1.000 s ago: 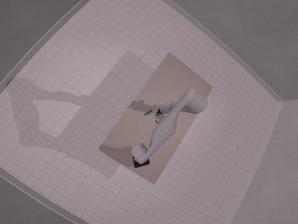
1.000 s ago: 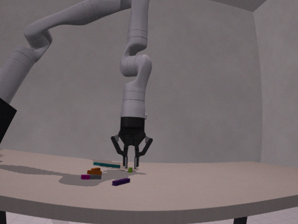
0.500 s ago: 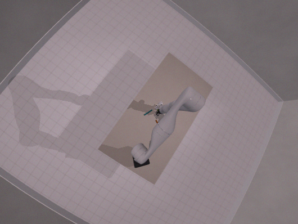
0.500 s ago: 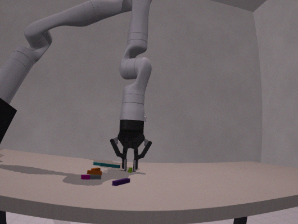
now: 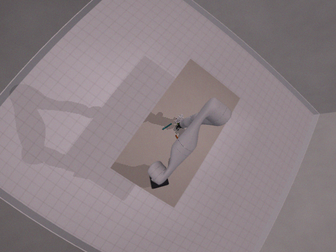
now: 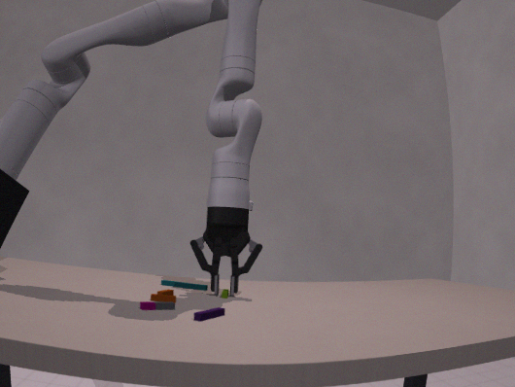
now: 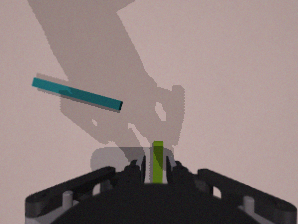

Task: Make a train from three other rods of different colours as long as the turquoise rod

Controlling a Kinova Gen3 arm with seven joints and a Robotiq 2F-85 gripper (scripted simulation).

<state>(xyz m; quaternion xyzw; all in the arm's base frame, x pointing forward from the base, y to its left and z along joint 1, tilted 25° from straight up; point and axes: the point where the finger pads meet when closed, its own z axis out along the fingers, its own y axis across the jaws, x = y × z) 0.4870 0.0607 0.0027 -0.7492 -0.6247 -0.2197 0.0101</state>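
Right now my hand is 2 cm above the lime rod. Also, from my hand: grey rod 10 cm behind, 16 cm to the right, 2 cm below; purple rod 3 cm behind, 20 cm to the right, 2 cm below; turquoise rod 8 cm behind, 9 cm to the left, 2 cm below.
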